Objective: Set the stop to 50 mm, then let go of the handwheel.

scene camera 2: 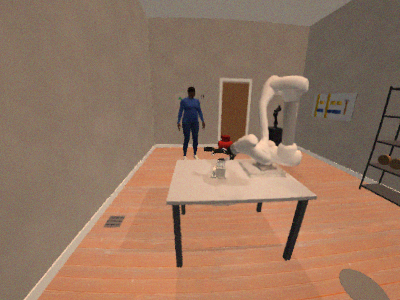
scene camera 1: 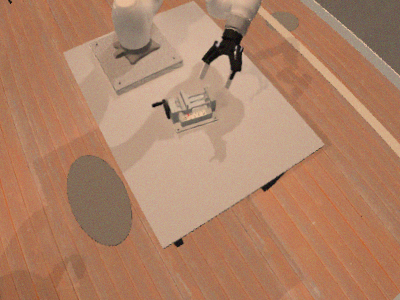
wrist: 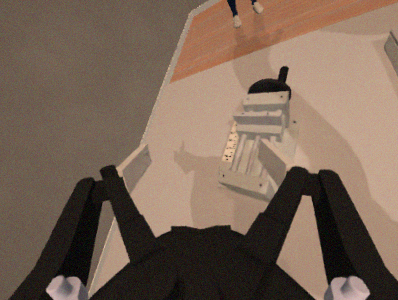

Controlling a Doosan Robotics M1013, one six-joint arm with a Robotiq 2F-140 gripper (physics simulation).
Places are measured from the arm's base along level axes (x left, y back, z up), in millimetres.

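Pixels of known places: gripper, fingertip midpoint: (scene camera 2: 218,157) (scene camera 1: 212,82) (wrist: 203,151); arm's base at its link origin: (scene camera 2: 264,166) (scene camera 1: 136,46).
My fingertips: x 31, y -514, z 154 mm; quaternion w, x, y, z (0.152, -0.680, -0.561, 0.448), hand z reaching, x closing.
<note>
For each thing: its top centre in the pictures, then the offset to it from my fingertips. "*": a spot on its surface instead. Level surfaces: height alone.
- crank handle at its top centre: (wrist: 282,72) (scene camera 1: 157,102) dx -190, dy +128, dz -93 mm
- sliding stop plate at its top centre: (wrist: 251,113) (scene camera 1: 184,98) dx -97, dy +59, dz -74 mm
- scale at a spot on its surface: (wrist: 230,144) (scene camera 1: 197,115) * dx -85, dy -7, dz -143 mm
- table at its surface level: dz -198 mm
The light grey stop device (scene camera 1: 204,119) (scene camera 2: 219,173) (wrist: 245,183) stands on the table. Its black handwheel (scene camera 1: 167,109) (wrist: 269,86) with a crank handle (scene camera 1: 157,104) (wrist: 283,74) is at the end away from my gripper. The sliding stop plate (scene camera 1: 183,100) (wrist: 259,121) sits on the rods toward the handwheel end. A scale (scene camera 1: 198,115) (wrist: 230,144) runs along one side, with a red mark in scene camera 1; its numbers are unreadable. My gripper (scene camera 1: 215,81) (wrist: 203,151) is open and empty, above the table by the end opposite the handwheel, not touching the handwheel.
The arm's base plate (scene camera 1: 106,65) (scene camera 2: 250,169) is bolted on the table (scene camera 1: 210,200) (scene camera 2: 240,193) (wrist: 172,117) beside the device. A person (scene camera 2: 191,112) stands behind the table, near a red machine (scene camera 2: 226,143). A shelf rack (scene camera 2: 385,192) stands at the right.
</note>
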